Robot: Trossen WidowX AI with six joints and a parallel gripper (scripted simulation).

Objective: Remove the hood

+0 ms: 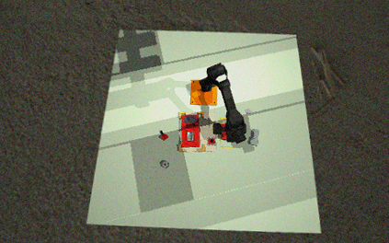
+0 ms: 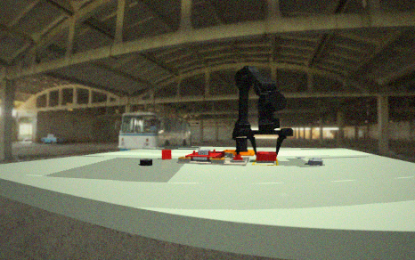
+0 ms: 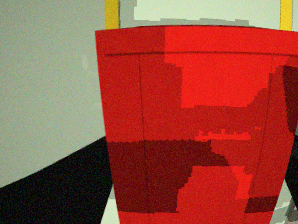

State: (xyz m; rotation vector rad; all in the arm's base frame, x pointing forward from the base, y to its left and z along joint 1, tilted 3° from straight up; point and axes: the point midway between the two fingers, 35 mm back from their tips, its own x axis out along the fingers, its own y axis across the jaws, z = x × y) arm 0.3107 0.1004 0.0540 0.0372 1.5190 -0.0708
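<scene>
My gripper tip is right at the hood. Round my gripper tip: wheel 17 cm ahead, 39 cm to the right, 1 cm below.
</scene>
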